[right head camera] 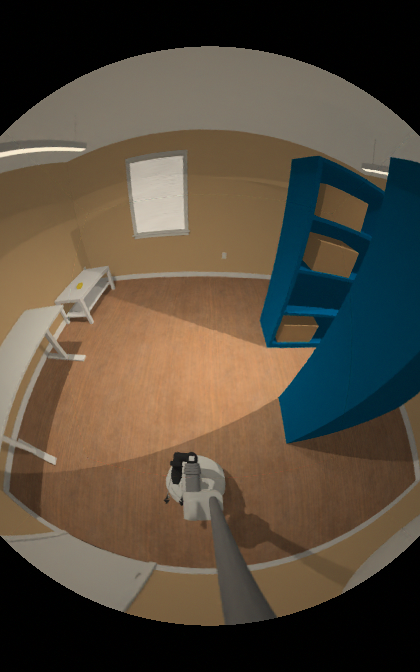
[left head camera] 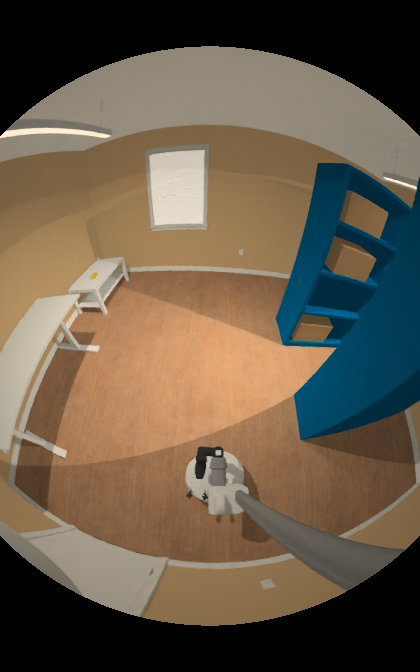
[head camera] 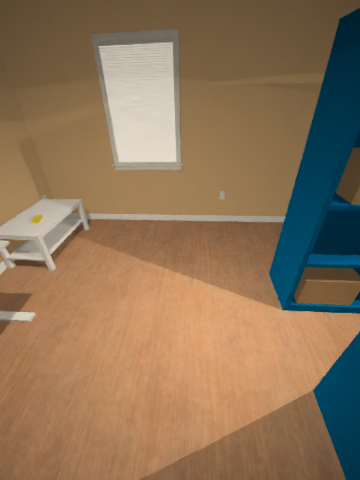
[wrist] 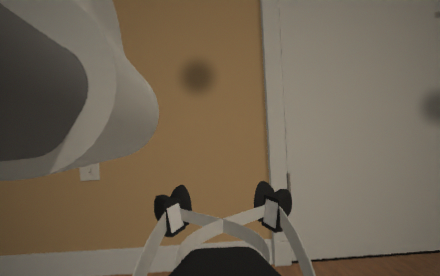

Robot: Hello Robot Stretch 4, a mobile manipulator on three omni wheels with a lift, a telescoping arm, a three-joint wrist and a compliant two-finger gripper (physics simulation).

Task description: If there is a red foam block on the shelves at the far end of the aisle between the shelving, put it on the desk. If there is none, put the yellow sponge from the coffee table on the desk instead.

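Places are measured from the robot's base along level axes (x ahead, y down, z left), in metres.
Pixels of known places: gripper, fingertip midpoint: (wrist: 222, 199).
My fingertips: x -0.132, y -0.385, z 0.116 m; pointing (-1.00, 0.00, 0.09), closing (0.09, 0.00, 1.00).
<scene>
Behind a point stands the place of what it marks.
A yellow sponge (head camera: 37, 219) {x 2.073, y -0.458, z 1.632 m} (left head camera: 94, 276) (right head camera: 79, 286) lies on the white coffee table (head camera: 65, 204) {x 2.531, y -0.422, z 1.553 m} (left head camera: 112, 264) (right head camera: 96, 274) in the far left corner. The long white desk (left head camera: 30, 340) (right head camera: 25, 340) stands along the left wall. Blue shelving stands at the right: a far unit (head camera: 305, 200) {x 1.513, y -0.898, z -0.831 m} (left head camera: 312, 235) (right head camera: 285, 240) and a nearer unit (head camera: 345, 405) {x 0.514, y -0.243, z -0.784 m} (left head camera: 370, 360) (right head camera: 360, 340) that hides part of it. No red foam block shows on the visible shelves. My gripper (wrist: 222, 199) {x -0.132, y -0.385, z 0.116 m} (left head camera: 197, 495) (right head camera: 174, 500) is open and empty, close to my base, far from the sponge.
Cardboard boxes stand on the far unit, one on the bottom shelf (head camera: 327, 287) {x 1.298, y -0.251, z -1.105 m} (left head camera: 312, 328) (right head camera: 297, 329). The desk's feet (head camera: 17, 316) (left head camera: 82, 348) (right head camera: 70, 357) reach onto the floor. A white door (wrist: 360, 125) {x -0.809, y -0.466, z 0.700 m} and wall are before the wrist camera.
</scene>
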